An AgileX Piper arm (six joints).
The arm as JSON. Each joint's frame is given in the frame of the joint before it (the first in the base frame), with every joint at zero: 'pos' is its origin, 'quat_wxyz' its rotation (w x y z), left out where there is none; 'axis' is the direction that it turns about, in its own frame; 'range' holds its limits. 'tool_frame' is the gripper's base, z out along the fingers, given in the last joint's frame.
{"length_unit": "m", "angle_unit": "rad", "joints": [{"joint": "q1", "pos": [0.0, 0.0, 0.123], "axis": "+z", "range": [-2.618, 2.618]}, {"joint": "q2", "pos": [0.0, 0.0, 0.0], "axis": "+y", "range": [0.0, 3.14]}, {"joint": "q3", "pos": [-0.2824, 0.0, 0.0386], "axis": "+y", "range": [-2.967, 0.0]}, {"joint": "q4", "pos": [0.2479, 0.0, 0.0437], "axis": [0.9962, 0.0, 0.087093], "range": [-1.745, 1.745]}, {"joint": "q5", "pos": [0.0, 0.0, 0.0], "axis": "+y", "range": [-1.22, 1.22]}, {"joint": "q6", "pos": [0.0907, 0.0, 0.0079], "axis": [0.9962, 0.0, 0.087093], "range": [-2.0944, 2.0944]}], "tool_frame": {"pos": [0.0, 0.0, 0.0], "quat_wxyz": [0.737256, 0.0, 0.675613, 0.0]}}
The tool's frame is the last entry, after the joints.
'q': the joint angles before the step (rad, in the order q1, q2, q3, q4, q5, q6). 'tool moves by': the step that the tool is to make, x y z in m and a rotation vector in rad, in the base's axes. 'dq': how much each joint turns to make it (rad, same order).
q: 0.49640 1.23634 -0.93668 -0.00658 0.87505 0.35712
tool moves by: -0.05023 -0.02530 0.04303 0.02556 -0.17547 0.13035
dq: 0.00001 -0.25815 0.02507 0.02308 0.06698 -0.15653
